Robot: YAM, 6 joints.
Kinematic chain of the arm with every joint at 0, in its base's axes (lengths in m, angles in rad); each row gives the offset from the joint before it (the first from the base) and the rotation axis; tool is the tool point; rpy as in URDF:
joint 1: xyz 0 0 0.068 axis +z
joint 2: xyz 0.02 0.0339 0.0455 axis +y
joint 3: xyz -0.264 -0.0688 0 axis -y
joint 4: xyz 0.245 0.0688 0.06 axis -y
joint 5: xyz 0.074 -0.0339 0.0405 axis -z
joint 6: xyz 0.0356 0 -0.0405 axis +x
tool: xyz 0 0 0 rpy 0 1.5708 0
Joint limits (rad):
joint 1: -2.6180..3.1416
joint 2: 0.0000..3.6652
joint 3: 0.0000..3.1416
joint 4: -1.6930..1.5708
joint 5: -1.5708..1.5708
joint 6: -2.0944..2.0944
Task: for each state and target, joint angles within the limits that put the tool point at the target. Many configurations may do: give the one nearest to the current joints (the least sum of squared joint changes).
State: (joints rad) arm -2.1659 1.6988 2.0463 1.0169 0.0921 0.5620
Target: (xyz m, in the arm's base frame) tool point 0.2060 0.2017 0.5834
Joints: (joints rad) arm -2.3756 0.8792 2.3355 1.5357 0.0716 0.5620
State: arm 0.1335 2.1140 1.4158 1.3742 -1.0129 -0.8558
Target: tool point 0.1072 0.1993 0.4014
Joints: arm 0.9306 1.2645 0.8506 1.5708 -1.1931 -0.8558
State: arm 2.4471 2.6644 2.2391 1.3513 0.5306 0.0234
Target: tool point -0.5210 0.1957 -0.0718
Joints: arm 2.8125 3.1722 2.0882 1.1910 0.4922 0.0234
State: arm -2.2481 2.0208 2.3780 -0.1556 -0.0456 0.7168
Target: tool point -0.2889 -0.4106 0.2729
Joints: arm -2.1876 2.1347 1.8967 -0.3891 -0.0519 0.7168
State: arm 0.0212 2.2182 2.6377 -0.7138 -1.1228 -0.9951
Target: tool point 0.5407 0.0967 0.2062
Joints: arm 0.1189 2.5723 2.4180 -0.7619 -1.1106 -0.9951
